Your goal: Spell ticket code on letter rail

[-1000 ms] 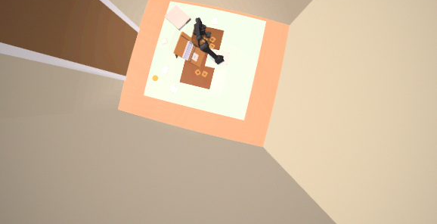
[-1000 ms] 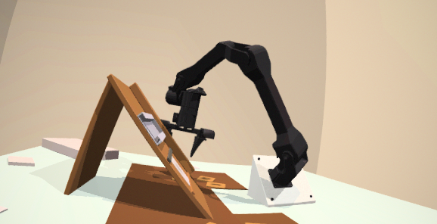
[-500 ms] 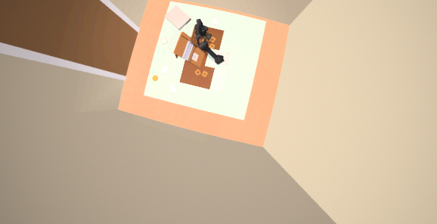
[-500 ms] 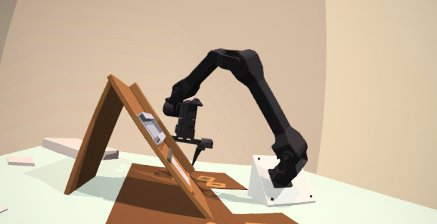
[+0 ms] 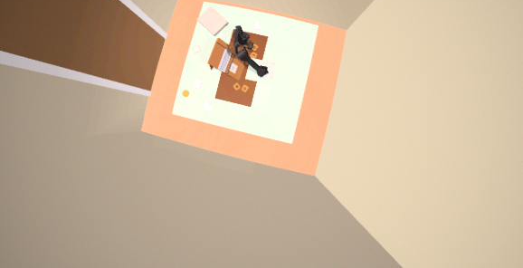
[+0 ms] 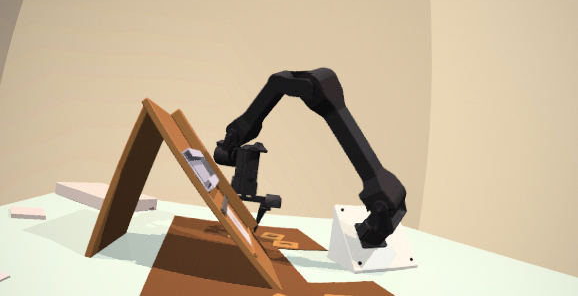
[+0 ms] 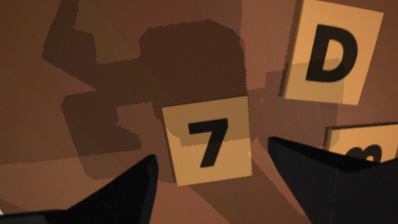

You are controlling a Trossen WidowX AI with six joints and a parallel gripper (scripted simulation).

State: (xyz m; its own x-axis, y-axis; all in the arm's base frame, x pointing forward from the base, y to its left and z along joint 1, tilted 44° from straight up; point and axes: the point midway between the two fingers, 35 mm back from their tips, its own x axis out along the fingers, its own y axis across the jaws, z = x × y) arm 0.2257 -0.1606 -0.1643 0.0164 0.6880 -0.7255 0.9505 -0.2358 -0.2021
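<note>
Right now my gripper tip is 1 cm above the orange letter tile. Also, from my gripper tip: brown mat: 21 cm to the left, 2 cm below, 2 cm behind; white ticket: 26 cm to the left, 7 cm ahead, 7 cm above; white slab: 39 cm ahead, 27 cm to the right.
</note>
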